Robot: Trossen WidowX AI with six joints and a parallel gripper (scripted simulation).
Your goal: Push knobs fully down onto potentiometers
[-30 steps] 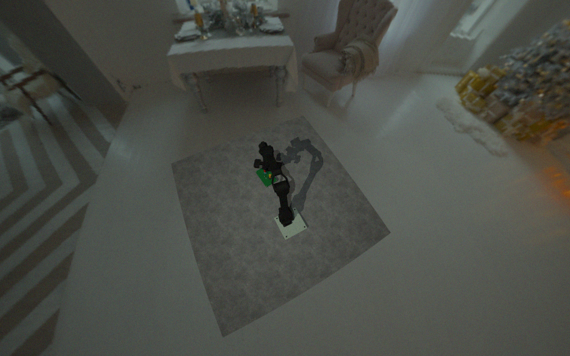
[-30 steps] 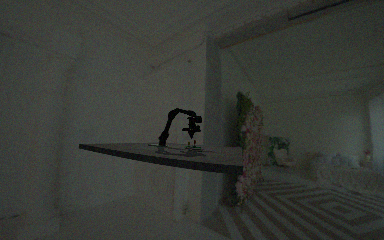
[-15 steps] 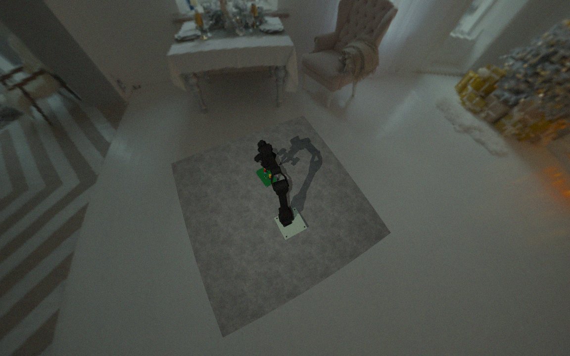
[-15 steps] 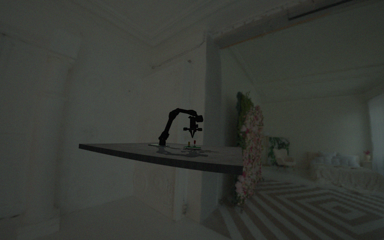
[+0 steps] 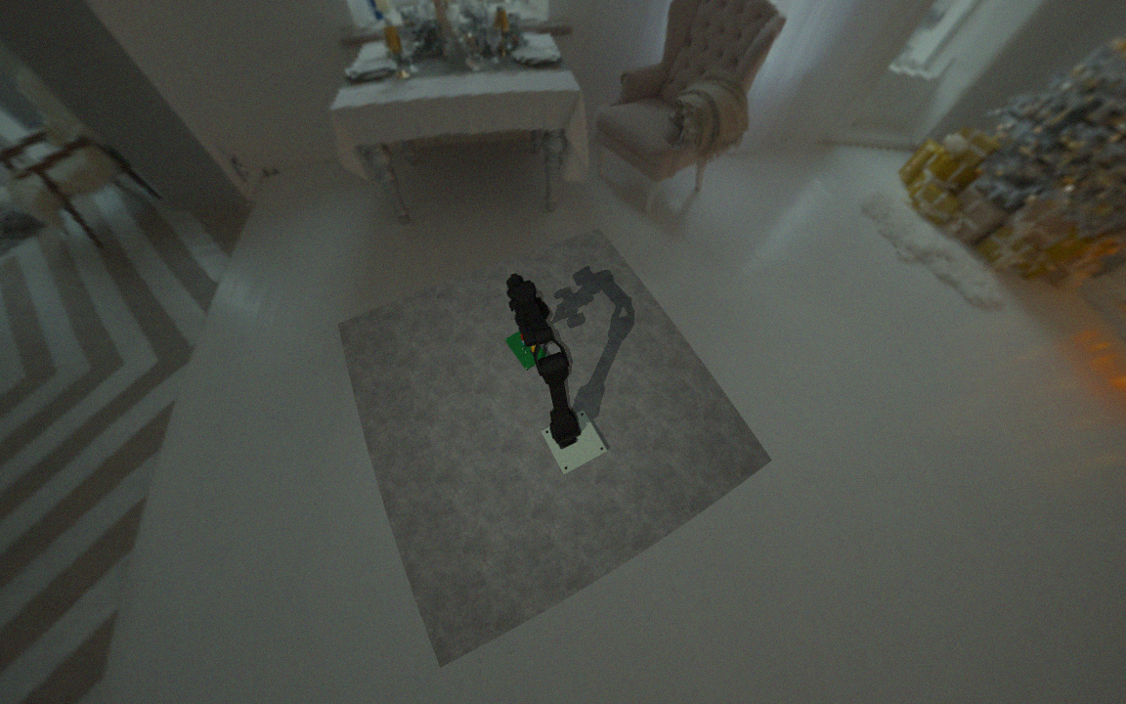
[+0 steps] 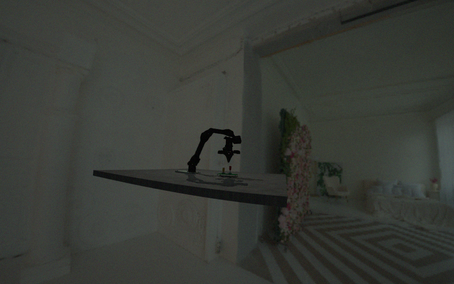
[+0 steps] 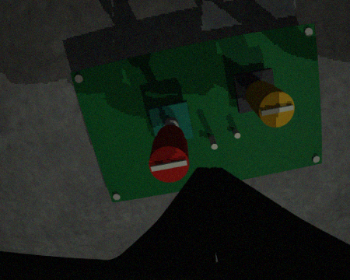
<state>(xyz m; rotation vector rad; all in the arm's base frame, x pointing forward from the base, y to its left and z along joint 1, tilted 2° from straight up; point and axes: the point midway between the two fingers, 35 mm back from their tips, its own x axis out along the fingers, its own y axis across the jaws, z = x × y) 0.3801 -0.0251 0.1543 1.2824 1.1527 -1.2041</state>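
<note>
Right now the yellow knob is 4 cm behind my gripper tip, 1 cm to the right of it and 6 cm below it.
</note>
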